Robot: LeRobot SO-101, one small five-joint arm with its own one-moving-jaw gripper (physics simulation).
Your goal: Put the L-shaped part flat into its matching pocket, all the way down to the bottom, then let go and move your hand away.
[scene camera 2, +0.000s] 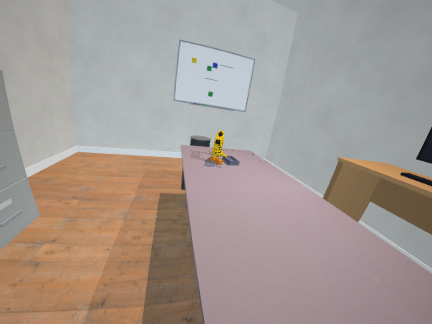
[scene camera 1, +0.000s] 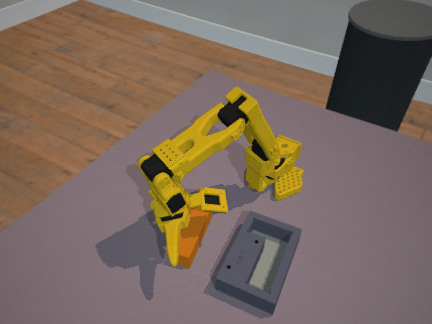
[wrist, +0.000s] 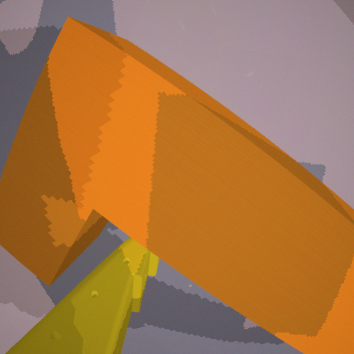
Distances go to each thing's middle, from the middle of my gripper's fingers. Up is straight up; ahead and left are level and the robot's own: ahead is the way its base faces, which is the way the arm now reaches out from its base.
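Here is the orange L-shaped part (scene camera 1: 190, 238), and my gripper is 7 cm above it, 5 cm past it and 2 cm to the left of it. As for the grey pocket block (scene camera 1: 254, 271), it sits 7 cm below my hand, 12 cm to the left of it and 7 cm behind it.
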